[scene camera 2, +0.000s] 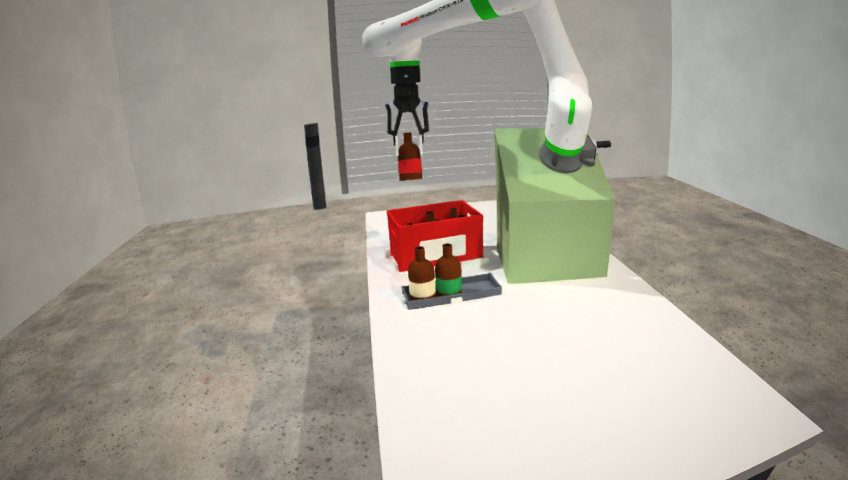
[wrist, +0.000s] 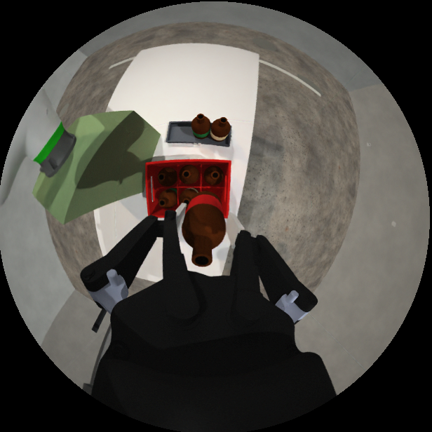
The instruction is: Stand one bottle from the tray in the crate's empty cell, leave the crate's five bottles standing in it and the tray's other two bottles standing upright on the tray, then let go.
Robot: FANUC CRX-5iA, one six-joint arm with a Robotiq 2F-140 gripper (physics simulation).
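Places are measured from the arm's base along level axes (x back, y left, z down), in centimetres.
Pixels of known places: gripper, fingertip midpoint: (scene camera 2: 409, 154); arm's base at its link origin: (scene camera 2: 561, 157).
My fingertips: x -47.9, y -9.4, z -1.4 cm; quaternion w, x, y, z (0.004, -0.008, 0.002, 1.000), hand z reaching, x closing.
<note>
For each thing: its top centre in the pictures, then the offset to it from my fingertips. "*": a spot on its surface instead. Level surfaces: height alone.
- brown bottle with a red label, top centre: (scene camera 2: 407, 132) dx +0.0, dy -2.1, dz -7.0 cm
- red crate at its top centre: (scene camera 2: 433, 212) dx +6.4, dy +1.2, dz +19.6 cm
- dark grey tray at a spot on its surface: (scene camera 2: 483, 289) * dx +17.2, dy +29.1, dz +34.5 cm
- cream-labelled bottle at its top centre: (scene camera 2: 419, 248) dx +0.0, dy +26.7, dz +21.1 cm
- green-labelled bottle at its top centre: (scene camera 2: 447, 245) dx +7.6, dy +26.2, dz +21.1 cm
- white table at its surface level: dz +37.1 cm
My gripper (scene camera 2: 408, 145) (wrist: 206, 215) is shut on a brown bottle with a red label (scene camera 2: 409, 167) (wrist: 204, 227), held upright high above the red crate (scene camera 2: 406, 242) (wrist: 188, 162). In the wrist view the held bottle covers the crate's near right corner cell. Five brown bottles stand in the crate: three in the row nearer the tray and two in the other row, one partly hidden. The dark grey tray (scene camera 2: 483, 289) (wrist: 178, 132) holds a cream-labelled bottle (scene camera 2: 421, 276) (wrist: 220, 129) and a green-labelled bottle (scene camera 2: 448, 272) (wrist: 201, 126), both upright.
The green robot pedestal (scene camera 2: 553, 237) (wrist: 110, 160) stands beside the crate, on the right in the scene view. The crate and tray stand on the white table (scene camera 2: 535, 380) (wrist: 195, 80), near its left edge in the scene view. A dark post (scene camera 2: 315, 172) is at the left.
</note>
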